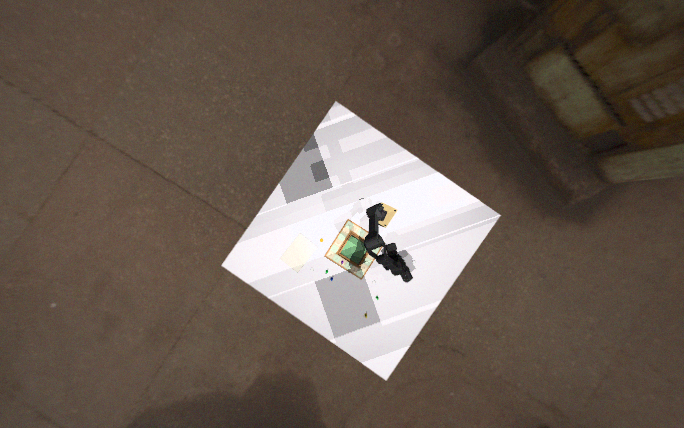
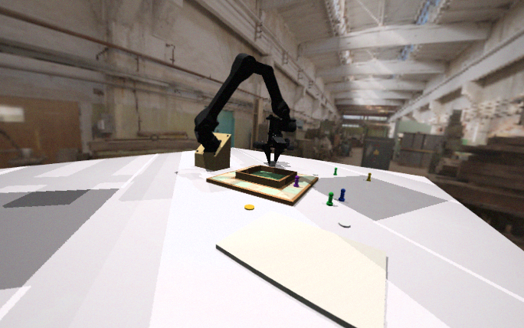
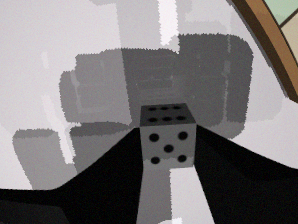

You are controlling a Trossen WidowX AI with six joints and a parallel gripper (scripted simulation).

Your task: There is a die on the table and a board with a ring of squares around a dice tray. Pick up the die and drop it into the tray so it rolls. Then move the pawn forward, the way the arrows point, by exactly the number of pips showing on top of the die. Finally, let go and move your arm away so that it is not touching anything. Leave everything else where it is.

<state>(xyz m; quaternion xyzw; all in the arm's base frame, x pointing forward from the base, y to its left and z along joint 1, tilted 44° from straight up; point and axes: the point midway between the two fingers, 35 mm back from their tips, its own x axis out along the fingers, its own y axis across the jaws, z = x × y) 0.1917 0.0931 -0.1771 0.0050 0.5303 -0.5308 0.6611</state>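
Right now the purple pawn is 260 mm to the right of my gripper tip, 180 mm ahead of it and 10 mm above it. Also, from my gripper tip: die (right at my gripper tip); green dice tray (230 mm to the right, 70 mm ahead, 10 mm below); blue pawn (310 mm ahead, 270 mm to the right).
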